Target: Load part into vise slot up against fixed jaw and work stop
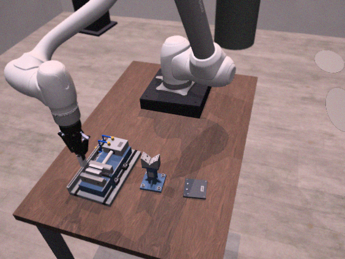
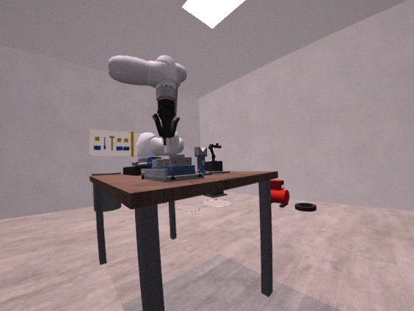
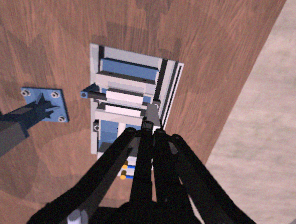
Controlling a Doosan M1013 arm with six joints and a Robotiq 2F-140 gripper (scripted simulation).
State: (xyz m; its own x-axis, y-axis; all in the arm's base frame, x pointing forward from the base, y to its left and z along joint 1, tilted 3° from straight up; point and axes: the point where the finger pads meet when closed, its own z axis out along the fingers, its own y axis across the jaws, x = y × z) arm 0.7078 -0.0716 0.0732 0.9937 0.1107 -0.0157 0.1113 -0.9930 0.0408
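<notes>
Now: the part 5 cm to the left of my hand and 5 cm below it. From my hand the other things lie so: fixed jaw: 2 cm ahead, 5 cm to the left, 7 cm below; then work stop: 1 cm behind, 9 cm to the left, 6 cm below; then moving jaw: 4 cm behind, 4 cm to the left, 7 cm below.
</notes>
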